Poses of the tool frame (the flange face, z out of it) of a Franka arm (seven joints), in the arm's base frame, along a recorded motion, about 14 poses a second.
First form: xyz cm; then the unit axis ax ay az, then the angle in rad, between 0 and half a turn.
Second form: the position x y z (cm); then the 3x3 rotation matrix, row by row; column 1 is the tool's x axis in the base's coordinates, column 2 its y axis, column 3 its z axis. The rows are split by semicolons. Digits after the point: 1 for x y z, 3 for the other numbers.
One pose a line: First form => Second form
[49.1, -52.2, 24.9, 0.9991, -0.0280, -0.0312, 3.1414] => 49.1, -52.2, 24.9; 0.996, -0.056, -0.062; -0.056, -0.998, 0.002; -0.062, 0.002, -0.998
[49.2, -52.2, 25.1, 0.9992, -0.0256, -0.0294, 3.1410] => 49.2, -52.2, 25.1; 0.997, -0.051, -0.059; -0.051, -0.999, 0.001; -0.059, 0.002, -0.998
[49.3, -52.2, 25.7, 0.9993, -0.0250, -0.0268, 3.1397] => 49.3, -52.2, 25.7; 0.997, -0.050, -0.054; -0.050, -0.999, -0.001; -0.054, 0.003, -0.999
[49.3, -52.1, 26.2, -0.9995, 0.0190, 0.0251, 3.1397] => 49.3, -52.1, 26.2; 0.998, -0.038, -0.050; -0.038, -0.999, 0.003; -0.050, -0.001, -0.999
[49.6, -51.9, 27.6, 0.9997, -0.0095, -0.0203, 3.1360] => 49.6, -51.9, 27.6; 0.999, -0.019, -0.041; -0.019, -1.000, -0.005; -0.041, 0.006, -0.999
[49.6, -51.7, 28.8, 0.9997, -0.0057, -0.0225, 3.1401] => 49.6, -51.7, 28.8; 0.999, -0.011, -0.045; -0.011, -1.000, -0.001; -0.045, 0.002, -0.999
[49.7, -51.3, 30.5, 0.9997, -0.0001, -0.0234, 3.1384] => 49.7, -51.3, 30.5; 0.999, 0.000, -0.047; 0.000, -1.000, -0.003; -0.047, 0.003, -0.999
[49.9, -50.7, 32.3, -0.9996, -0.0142, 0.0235, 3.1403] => 49.9, -50.7, 32.3; 0.998, 0.028, -0.047; 0.028, -1.000, 0.001; -0.047, -0.002, -0.999
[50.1, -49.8, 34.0, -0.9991, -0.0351, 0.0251, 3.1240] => 50.1, -49.8, 34.0; 0.996, 0.070, -0.051; 0.071, -0.997, 0.016; -0.050, -0.019, -0.999
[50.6, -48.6, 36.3, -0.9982, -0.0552, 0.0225, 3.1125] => 50.6, -48.6, 36.3; 0.993, 0.110, -0.047; 0.111, -0.993, 0.027; -0.043, -0.032, -0.999
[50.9, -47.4, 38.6, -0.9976, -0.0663, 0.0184, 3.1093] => 50.9, -47.4, 38.6; 0.991, 0.132, -0.039; 0.133, -0.991, 0.030; -0.035, -0.035, -0.999
